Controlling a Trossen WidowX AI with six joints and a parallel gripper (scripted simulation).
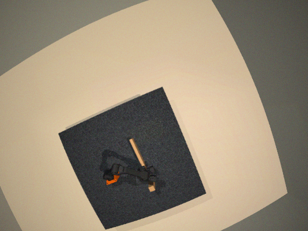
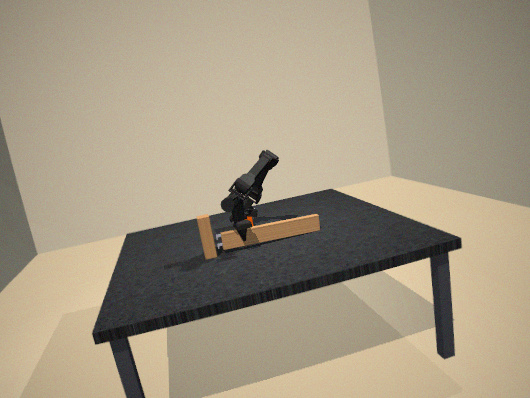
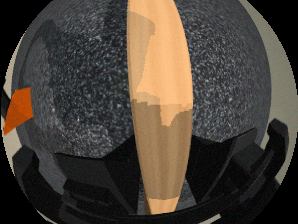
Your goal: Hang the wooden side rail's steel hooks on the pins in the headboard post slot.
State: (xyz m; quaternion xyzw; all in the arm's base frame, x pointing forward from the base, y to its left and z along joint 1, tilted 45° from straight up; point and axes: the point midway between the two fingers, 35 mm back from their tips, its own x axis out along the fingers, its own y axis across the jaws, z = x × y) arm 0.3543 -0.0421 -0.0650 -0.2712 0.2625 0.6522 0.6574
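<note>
The headboard post lies 15 cm to the right of my gripper tip and 4 cm above it.
</note>
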